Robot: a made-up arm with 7 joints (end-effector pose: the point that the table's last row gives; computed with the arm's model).
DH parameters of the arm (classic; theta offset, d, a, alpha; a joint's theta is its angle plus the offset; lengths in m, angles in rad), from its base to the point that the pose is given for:
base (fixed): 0 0 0 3.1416
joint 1: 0 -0.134 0.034 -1.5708
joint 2: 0 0.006 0.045 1.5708
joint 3: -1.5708 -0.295 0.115 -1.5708
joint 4: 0 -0.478 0.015 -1.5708
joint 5: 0 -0.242 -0.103 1.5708
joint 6: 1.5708 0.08 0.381 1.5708
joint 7: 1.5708 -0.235 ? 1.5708
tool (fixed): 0 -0.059 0 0
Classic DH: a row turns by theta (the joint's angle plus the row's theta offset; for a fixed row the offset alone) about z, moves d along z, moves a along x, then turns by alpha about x.
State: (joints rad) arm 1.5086 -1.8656 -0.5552 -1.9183 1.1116 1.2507 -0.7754
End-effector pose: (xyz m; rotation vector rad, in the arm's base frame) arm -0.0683 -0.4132 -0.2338 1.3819 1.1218 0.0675
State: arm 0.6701 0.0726 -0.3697 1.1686 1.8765 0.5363 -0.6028
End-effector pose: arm 0.0517 0.2559 0.7429 1.4465 -1.1390 1.4663
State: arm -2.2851 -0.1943 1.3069 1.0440 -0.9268 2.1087 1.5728
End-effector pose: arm -0.8433 -0.1793 -0.0554 2.5825 0.9428 1.2958
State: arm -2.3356 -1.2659 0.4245 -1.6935 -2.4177 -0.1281 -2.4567
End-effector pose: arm -0.4186 -0.4463 0.5597 -0.6110 1.6099 0.0319
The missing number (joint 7, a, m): 0.109
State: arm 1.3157 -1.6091 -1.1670 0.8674 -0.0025 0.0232 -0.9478
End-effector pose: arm -0.3063 -0.2761 -0.0283 1.9023 0.0453 -1.3984
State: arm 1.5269 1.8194 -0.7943 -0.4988 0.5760 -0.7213 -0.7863
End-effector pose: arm -0.0092 0.2889 -0.3663 -2.8244 0.0435 0.6618
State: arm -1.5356 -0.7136 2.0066 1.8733 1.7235 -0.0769 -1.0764
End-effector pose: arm -0.2421 0.3267 0.4965 1.1556 -2.1867 1.0816
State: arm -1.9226 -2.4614 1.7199 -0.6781 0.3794 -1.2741 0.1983
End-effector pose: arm -0.2390 -0.2282 -0.2987 1.8797 0.1570 0.3308
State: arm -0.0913 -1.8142 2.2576 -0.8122 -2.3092 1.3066 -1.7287
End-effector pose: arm -0.4145 0.6868 -0.5869 1.0303 1.2451 -2.0739
